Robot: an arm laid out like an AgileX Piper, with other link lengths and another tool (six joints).
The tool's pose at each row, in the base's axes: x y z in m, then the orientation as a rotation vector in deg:
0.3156, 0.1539, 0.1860, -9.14, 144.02, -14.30
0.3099, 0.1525, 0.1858, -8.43, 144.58, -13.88
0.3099, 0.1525, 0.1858, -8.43, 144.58, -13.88
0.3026, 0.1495, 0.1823, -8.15, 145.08, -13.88
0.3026, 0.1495, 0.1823, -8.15, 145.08, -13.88
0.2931, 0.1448, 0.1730, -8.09, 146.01, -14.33
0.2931, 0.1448, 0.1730, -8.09, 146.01, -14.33
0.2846, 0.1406, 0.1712, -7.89, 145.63, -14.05
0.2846, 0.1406, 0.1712, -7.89, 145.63, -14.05
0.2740, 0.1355, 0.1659, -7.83, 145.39, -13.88
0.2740, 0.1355, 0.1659, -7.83, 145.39, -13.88
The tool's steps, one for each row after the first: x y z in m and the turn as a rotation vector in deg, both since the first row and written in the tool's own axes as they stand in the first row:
0.0050, -0.0010, -0.0030, -0.20, 0.52, 0.59
0.0050, -0.0010, -0.0030, -0.20, 0.52, 0.59
0.0134, -0.0028, -0.0040, -0.20, 1.02, 0.77
0.0134, -0.0028, -0.0040, -0.20, 1.02, 0.77
0.0271, -0.0048, -0.0014, 0.02, 2.00, 0.68
0.0271, -0.0048, -0.0014, 0.02, 2.00, 0.68
0.0357, -0.0080, -0.0042, -0.08, 1.60, 0.90
0.0357, -0.0080, -0.0042, -0.08, 1.60, 0.90
0.0481, -0.0112, -0.0054, -0.16, 1.34, 0.99
0.0481, -0.0112, -0.0054, -0.16, 1.34, 0.99

